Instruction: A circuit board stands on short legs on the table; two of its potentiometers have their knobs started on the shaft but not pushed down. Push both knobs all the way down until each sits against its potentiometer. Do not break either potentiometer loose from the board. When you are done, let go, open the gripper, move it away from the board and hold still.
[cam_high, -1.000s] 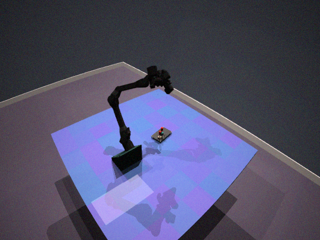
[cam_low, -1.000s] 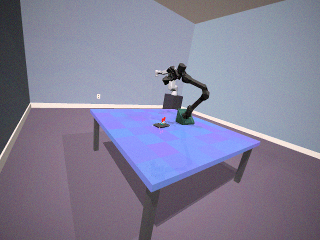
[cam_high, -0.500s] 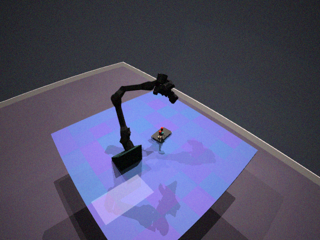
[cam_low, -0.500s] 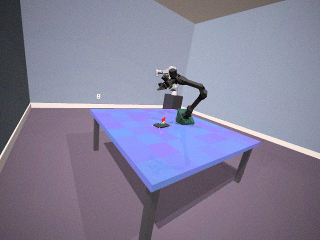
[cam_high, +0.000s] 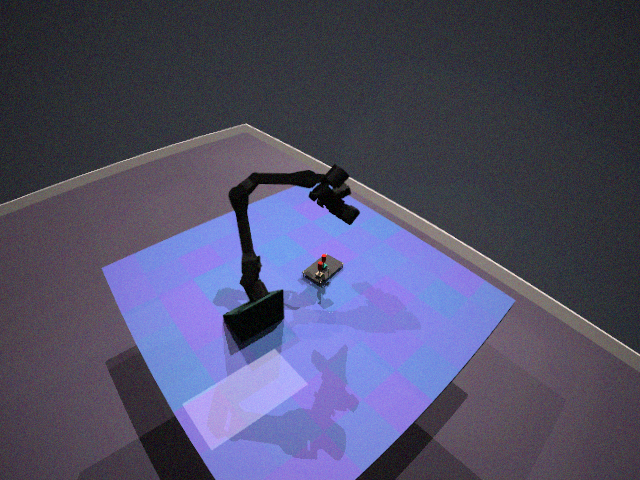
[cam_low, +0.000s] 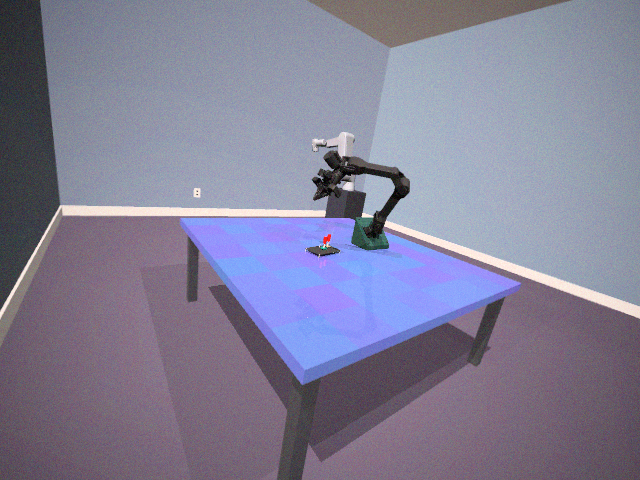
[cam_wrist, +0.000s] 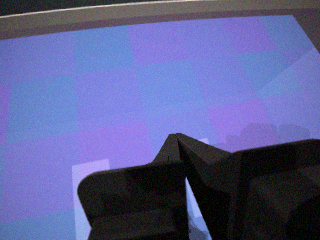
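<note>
Right now the red knob is 8 cm behind my gripper tip, 4 cm to the left of it and 19 cm below it.
</note>
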